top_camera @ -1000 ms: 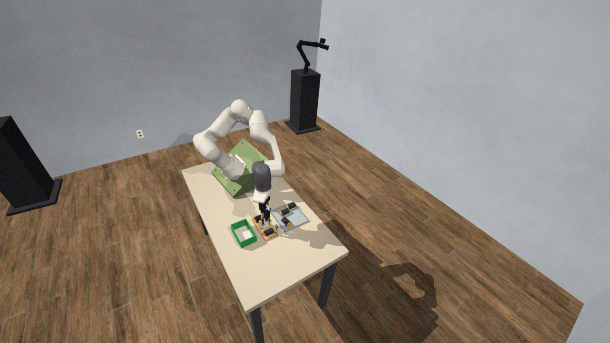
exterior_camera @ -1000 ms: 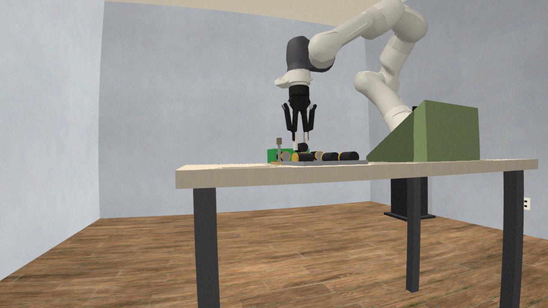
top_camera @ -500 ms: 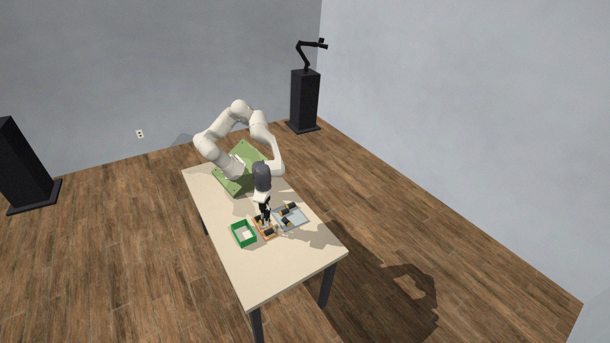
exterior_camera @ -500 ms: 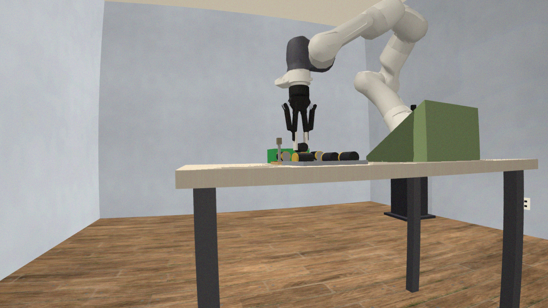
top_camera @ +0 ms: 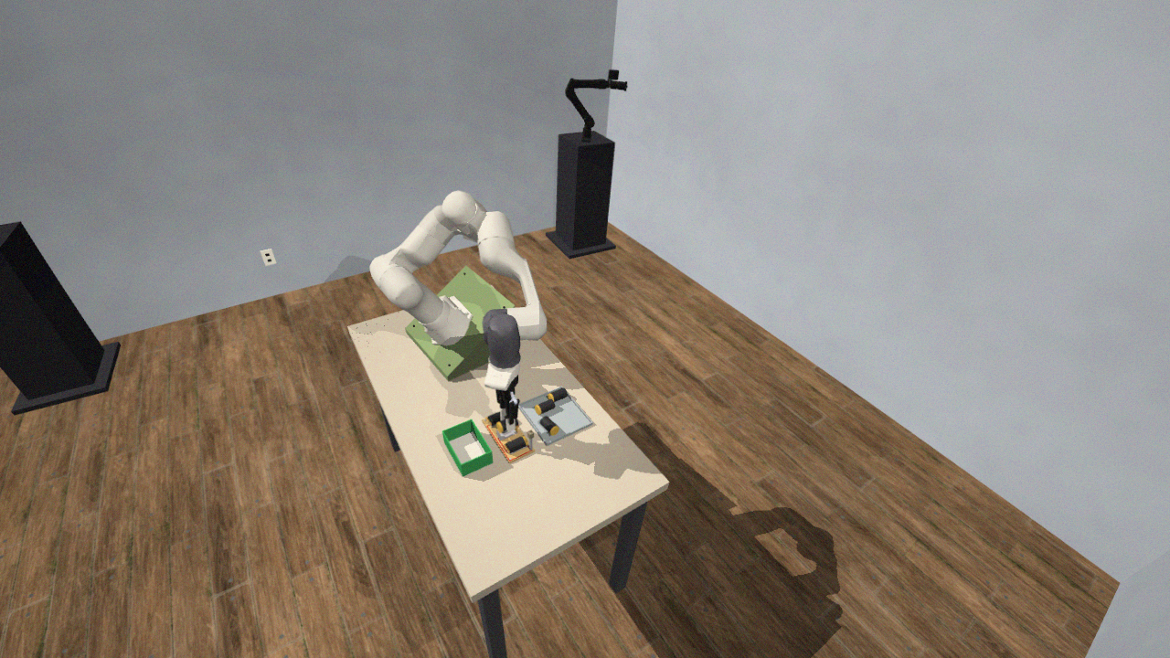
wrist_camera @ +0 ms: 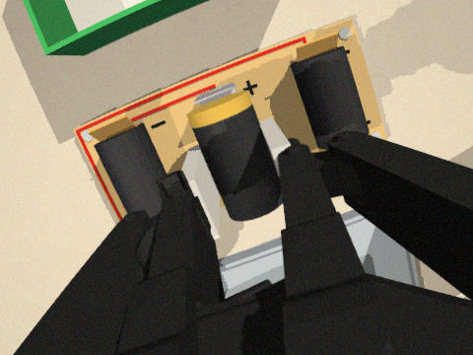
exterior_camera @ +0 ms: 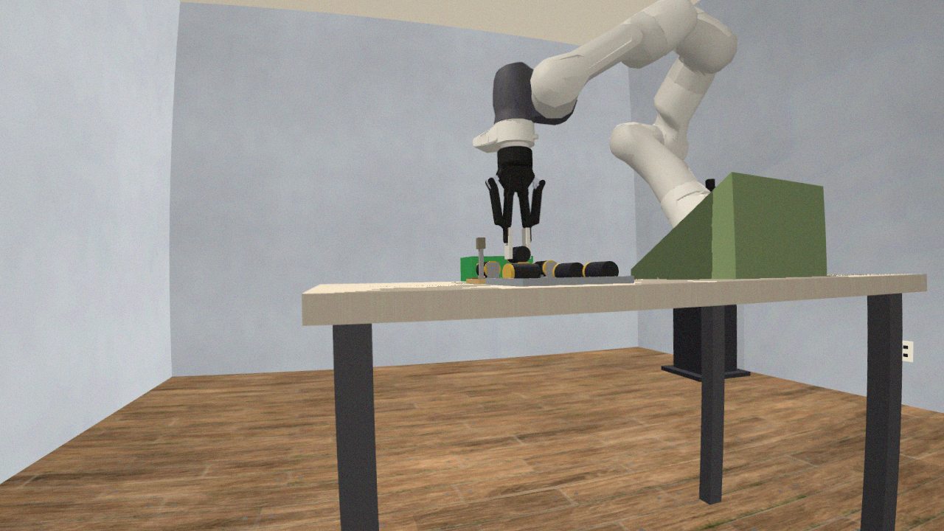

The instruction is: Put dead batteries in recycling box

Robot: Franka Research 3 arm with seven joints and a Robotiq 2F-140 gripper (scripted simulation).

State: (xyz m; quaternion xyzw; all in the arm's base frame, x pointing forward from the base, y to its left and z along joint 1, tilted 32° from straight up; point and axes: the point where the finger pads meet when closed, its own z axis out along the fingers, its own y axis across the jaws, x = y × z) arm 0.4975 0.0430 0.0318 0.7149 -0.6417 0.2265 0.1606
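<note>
My gripper is now 7 cm above the battery holder. From my hand the other things lie so: green recycling box (14 cm to the right, 7 cm below, 1 cm ahead); grey tray (17 cm to the left, 8 cm below, 1 cm behind); bulb post (9 cm ahead, 4 cm to the left, 4 cm below).
</note>
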